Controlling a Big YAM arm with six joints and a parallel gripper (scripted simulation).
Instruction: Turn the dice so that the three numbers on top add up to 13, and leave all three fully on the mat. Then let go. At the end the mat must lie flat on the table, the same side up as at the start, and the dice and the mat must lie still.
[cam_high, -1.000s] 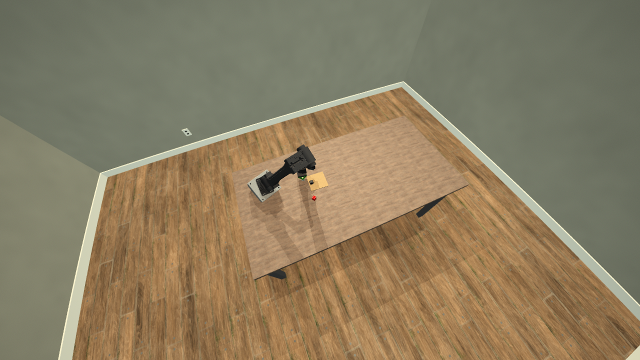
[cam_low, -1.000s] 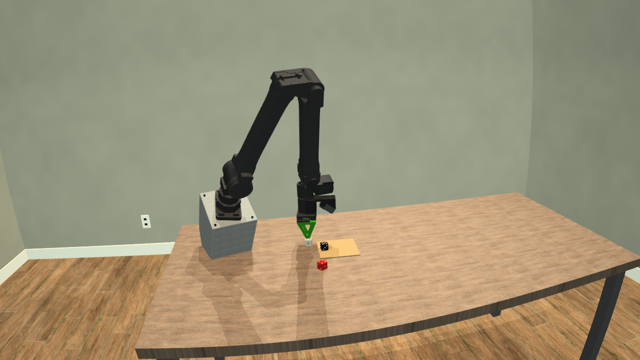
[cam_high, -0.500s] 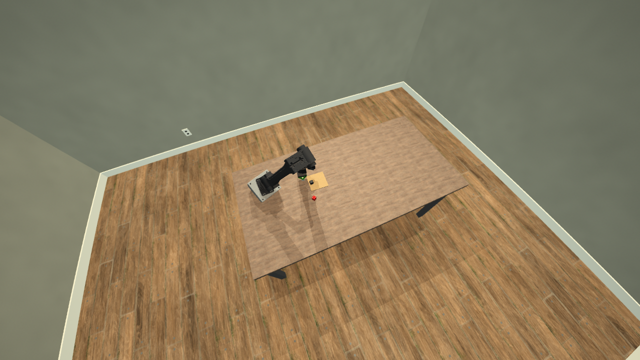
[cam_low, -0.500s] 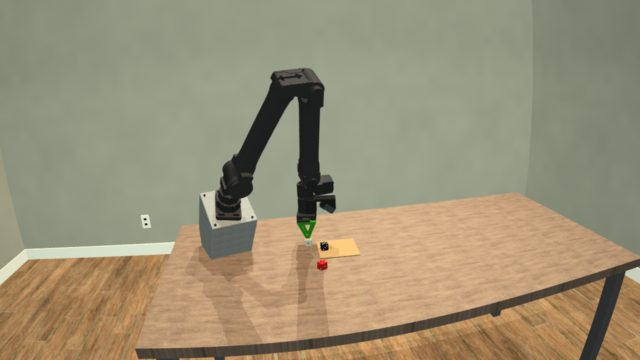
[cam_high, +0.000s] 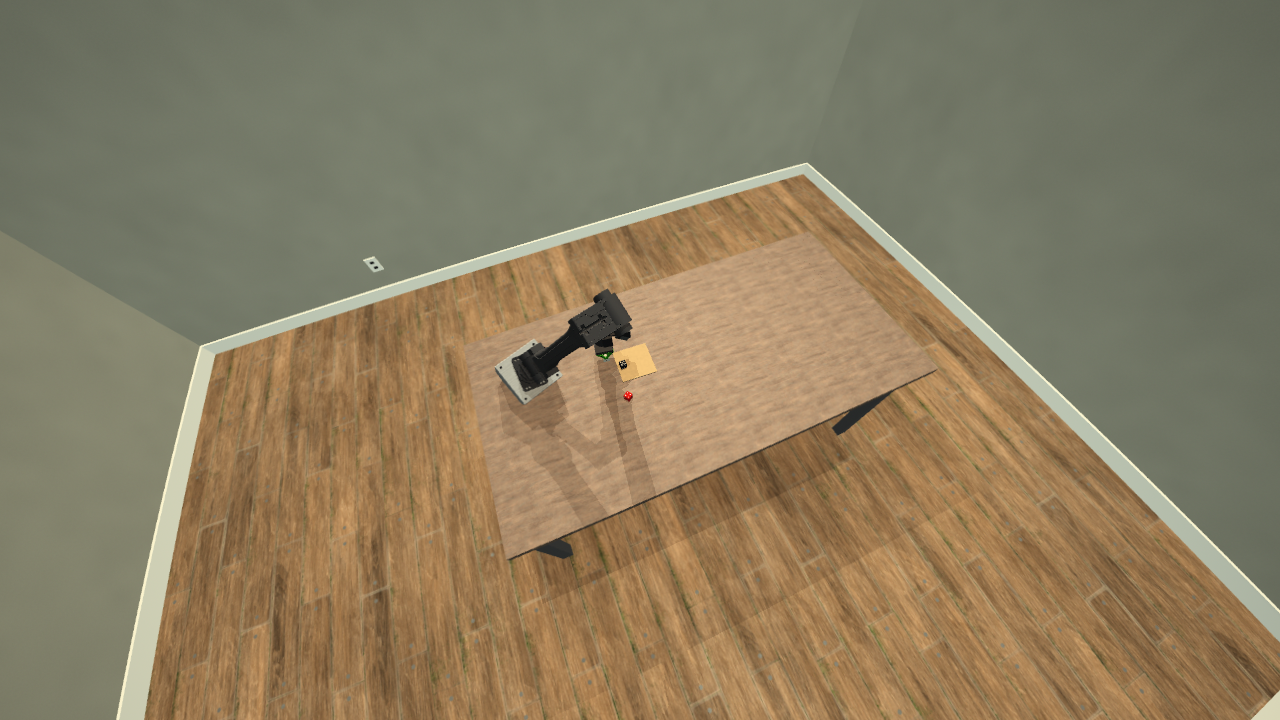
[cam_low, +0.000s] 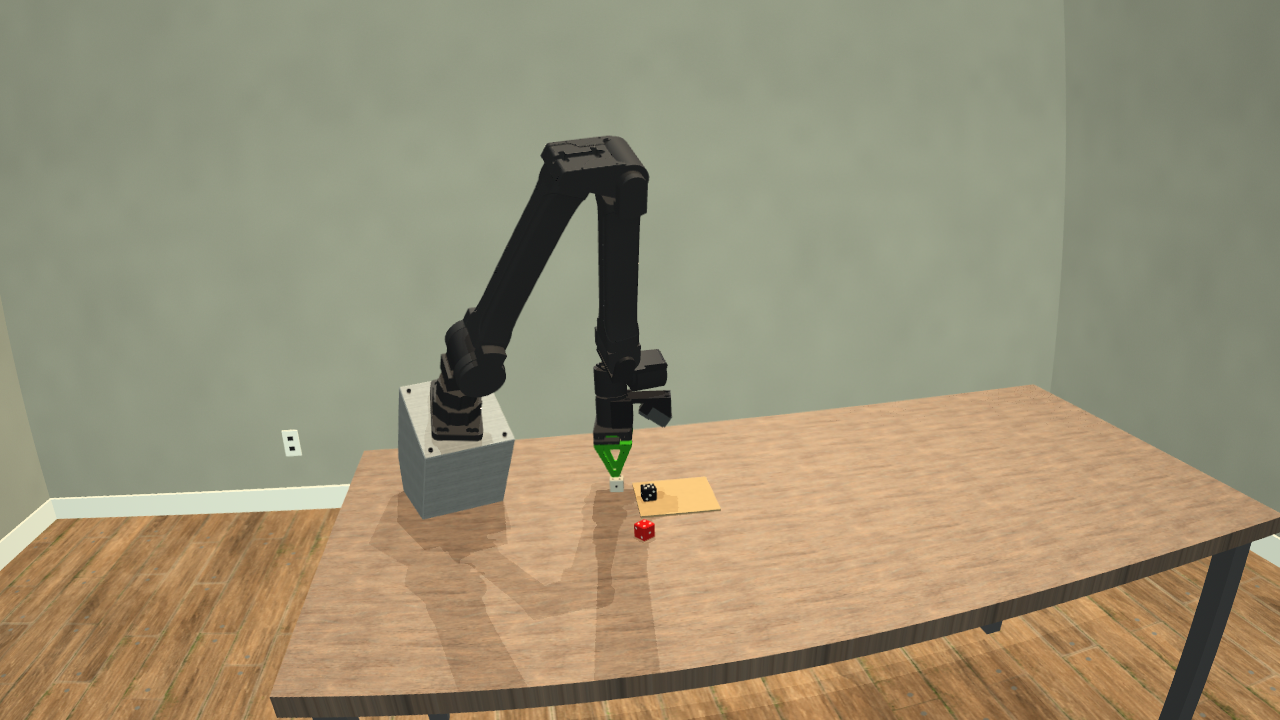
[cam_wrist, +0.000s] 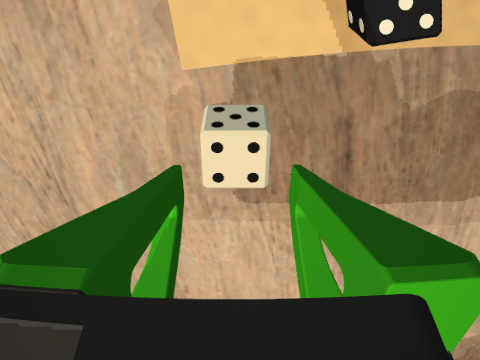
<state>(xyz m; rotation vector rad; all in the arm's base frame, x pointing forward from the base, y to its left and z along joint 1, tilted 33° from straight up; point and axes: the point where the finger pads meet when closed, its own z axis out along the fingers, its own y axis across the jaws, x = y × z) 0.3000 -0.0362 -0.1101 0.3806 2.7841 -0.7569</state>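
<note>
My hand is 3 cm above the white die. From my hand the other things lie so: tan mat (9 cm ahead, 7 cm to the right, 4 cm below); then black die (4 cm ahead, 7 cm to the right, 3 cm below); then red die (1 cm behind, 19 cm to the right, 3 cm below).
</note>
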